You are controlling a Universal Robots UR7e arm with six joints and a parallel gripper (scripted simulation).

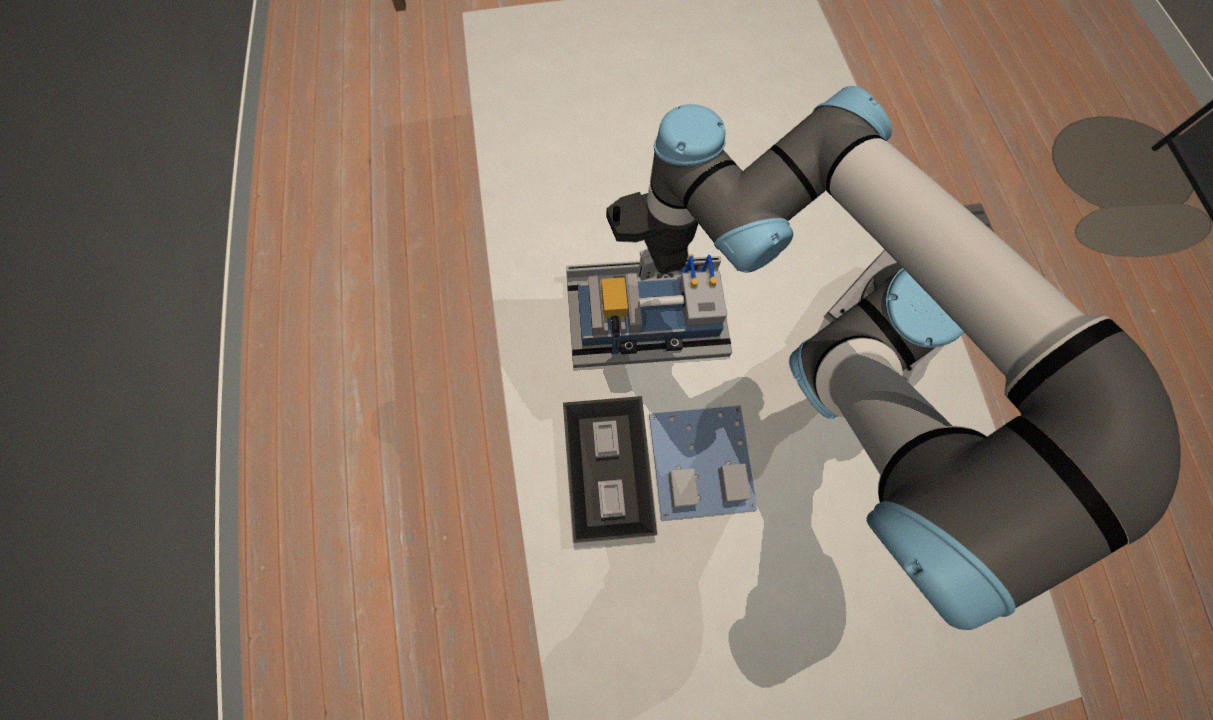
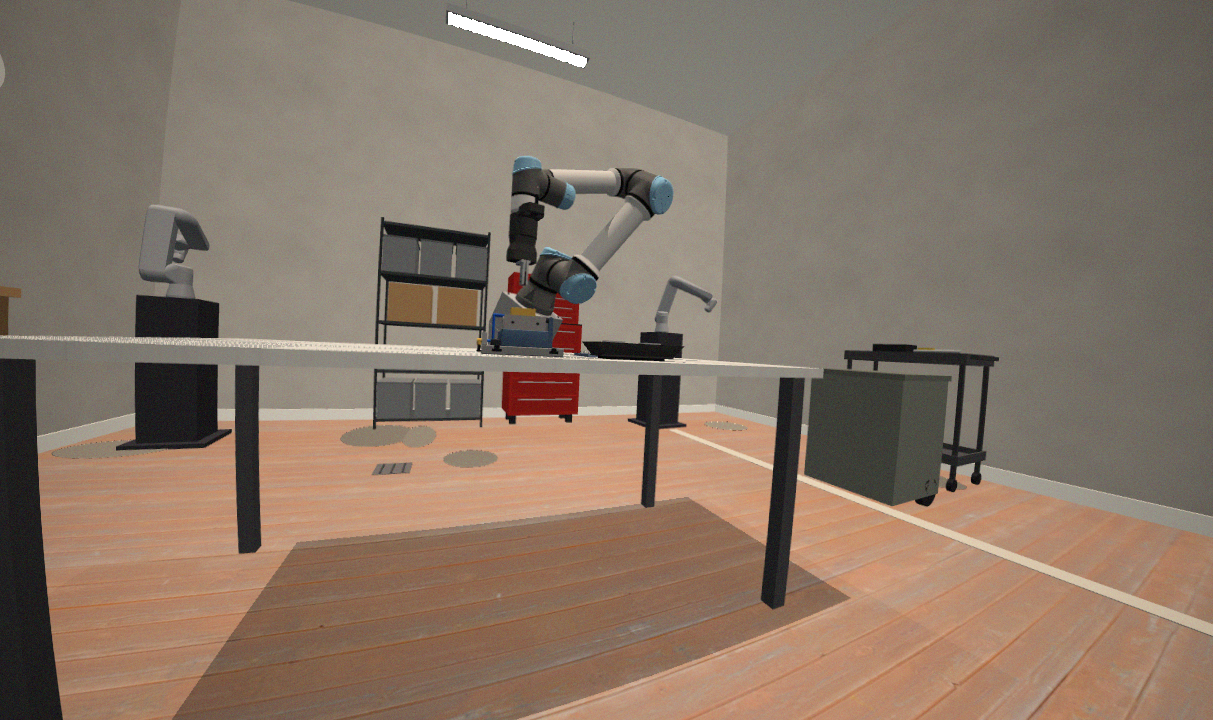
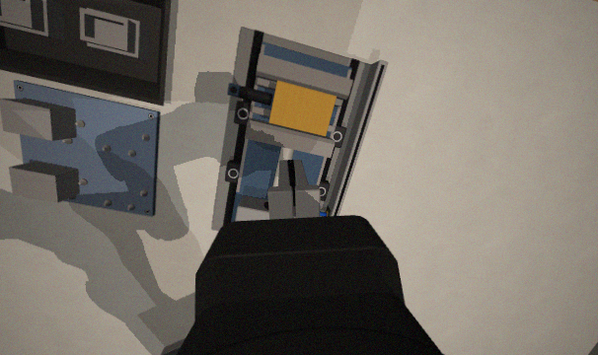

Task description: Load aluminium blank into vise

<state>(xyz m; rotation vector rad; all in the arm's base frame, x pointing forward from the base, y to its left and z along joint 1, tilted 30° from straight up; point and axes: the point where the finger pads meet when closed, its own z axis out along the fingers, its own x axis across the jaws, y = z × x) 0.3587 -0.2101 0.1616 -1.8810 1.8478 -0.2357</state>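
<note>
My hand is 50 mm short of the brass blank, 10 mm to the left of it and 100 mm above it. From my hand the other things lie so: black work stop rod 60 mm ahead, 40 mm to the left, 110 mm below; moving jaw 10 mm ahead, 120 mm below; fixed jaw 80 mm ahead, 10 mm to the right, 120 mm below.
</note>
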